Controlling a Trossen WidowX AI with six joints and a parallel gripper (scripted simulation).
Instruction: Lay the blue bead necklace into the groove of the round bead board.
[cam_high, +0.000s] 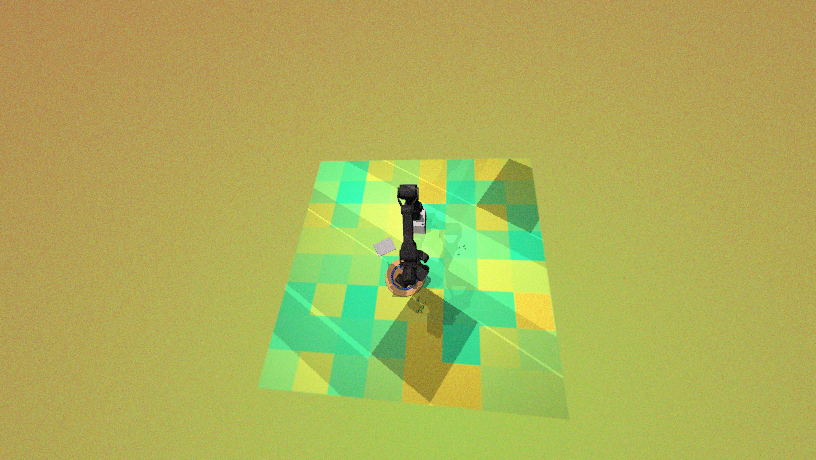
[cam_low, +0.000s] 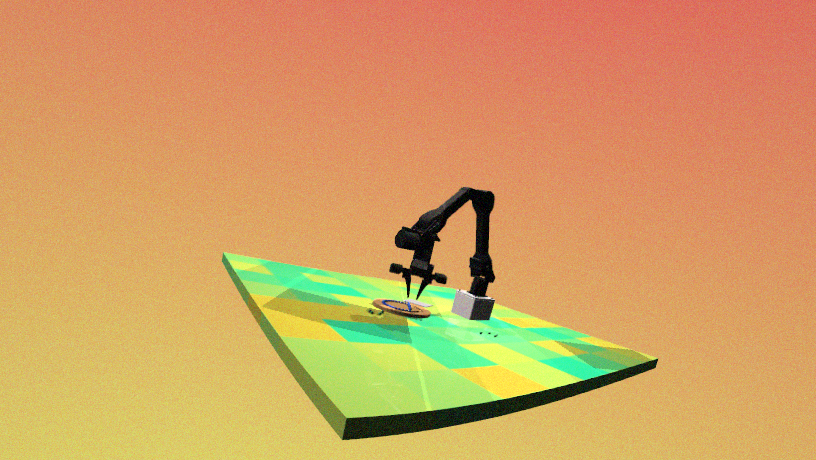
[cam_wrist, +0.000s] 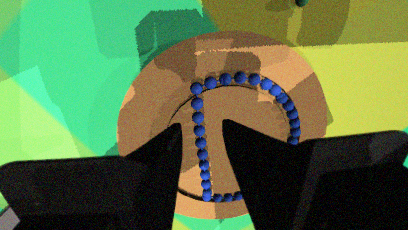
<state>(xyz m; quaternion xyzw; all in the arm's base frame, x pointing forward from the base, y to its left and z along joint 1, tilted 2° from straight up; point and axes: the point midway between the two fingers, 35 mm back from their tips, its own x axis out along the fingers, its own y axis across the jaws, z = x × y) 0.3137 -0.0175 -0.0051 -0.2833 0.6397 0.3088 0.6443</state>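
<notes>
The round bead board lies 1 cm behind my gripper tip, 5 cm to the right of it and 4 cm below it. Round my gripper tip: flat grey piece (18 cm behind, 16 cm to the right, 5 cm below).
</notes>
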